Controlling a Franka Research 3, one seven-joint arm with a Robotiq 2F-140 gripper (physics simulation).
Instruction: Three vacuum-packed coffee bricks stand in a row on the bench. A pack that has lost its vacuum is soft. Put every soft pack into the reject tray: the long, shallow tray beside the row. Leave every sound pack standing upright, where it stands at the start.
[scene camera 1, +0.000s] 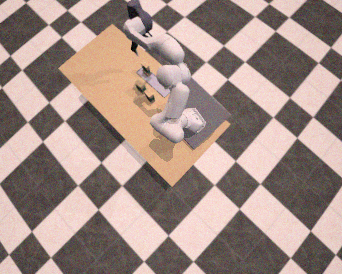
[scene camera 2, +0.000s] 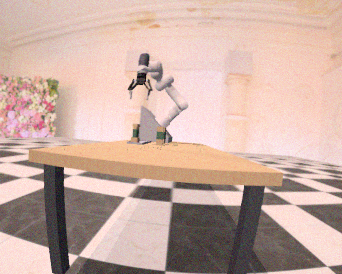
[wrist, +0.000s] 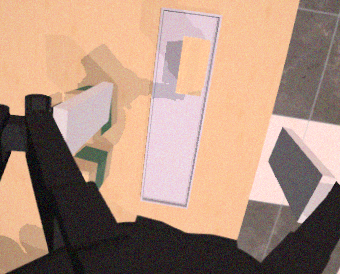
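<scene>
A tan coffee pack with a green band (scene camera 1: 146, 70) (scene camera 2: 135, 133) (wrist: 194, 65) stands upright in the far end of the long, shallow lilac reject tray (scene camera 1: 161, 90) (wrist: 167, 150). Two more packs stand beside the tray: one (scene camera 1: 141, 87) (scene camera 2: 161, 135) (wrist: 106, 128) farther from the arm's base, the other (scene camera 1: 150, 98) (wrist: 101, 167) nearer to it. The left finger partly hides both in the wrist view. My gripper (scene camera 1: 142, 43) (scene camera 2: 140, 95) (wrist: 192, 123) is wide open and empty, high above the tray and its pack. Softness cannot be told from these views.
The wooden bench (scene camera 1: 100, 55) (scene camera 2: 150, 163) carries the packs and tray. The arm's base (scene camera 1: 195, 121) stands on a grey plate (scene camera 1: 212, 102) at one side of the bench. The bench edge passes between the tray and the right finger in the wrist view.
</scene>
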